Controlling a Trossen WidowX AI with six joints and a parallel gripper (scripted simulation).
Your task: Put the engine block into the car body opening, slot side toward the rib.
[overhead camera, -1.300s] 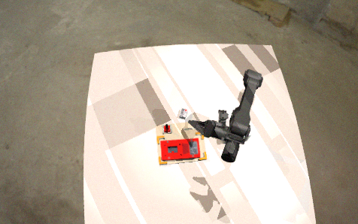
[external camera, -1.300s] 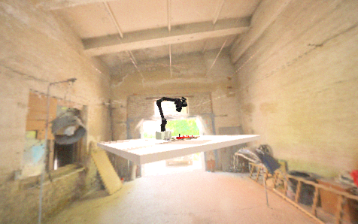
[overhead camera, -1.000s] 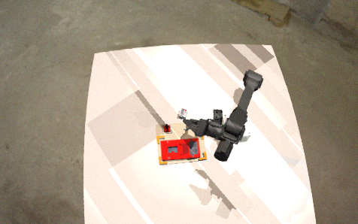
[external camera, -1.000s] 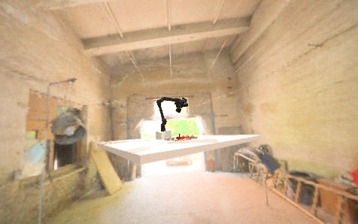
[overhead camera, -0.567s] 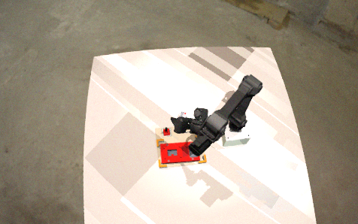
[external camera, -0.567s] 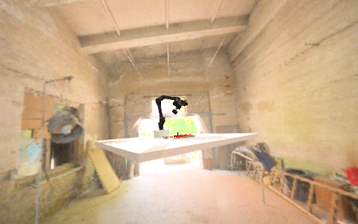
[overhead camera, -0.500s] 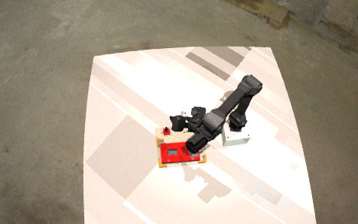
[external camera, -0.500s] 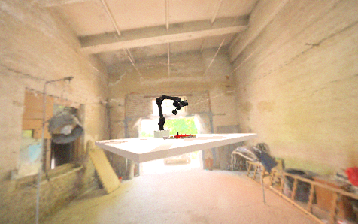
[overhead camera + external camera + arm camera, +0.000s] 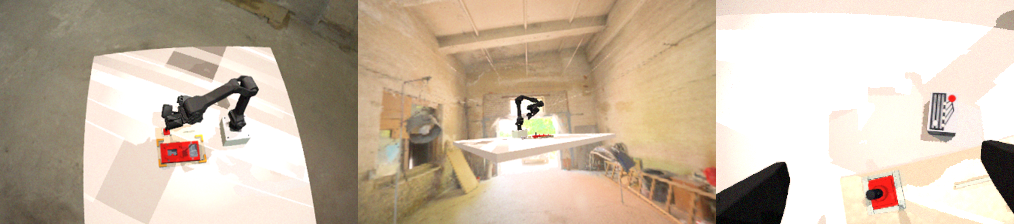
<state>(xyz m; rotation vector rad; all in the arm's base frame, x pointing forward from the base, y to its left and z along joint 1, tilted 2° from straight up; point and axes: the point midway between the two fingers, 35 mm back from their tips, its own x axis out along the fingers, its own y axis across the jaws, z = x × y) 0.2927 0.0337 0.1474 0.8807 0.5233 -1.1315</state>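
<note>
My gripper tip is now 200 mm above the engine block, 70 mm to the left of it and 20 mm past it.
</note>
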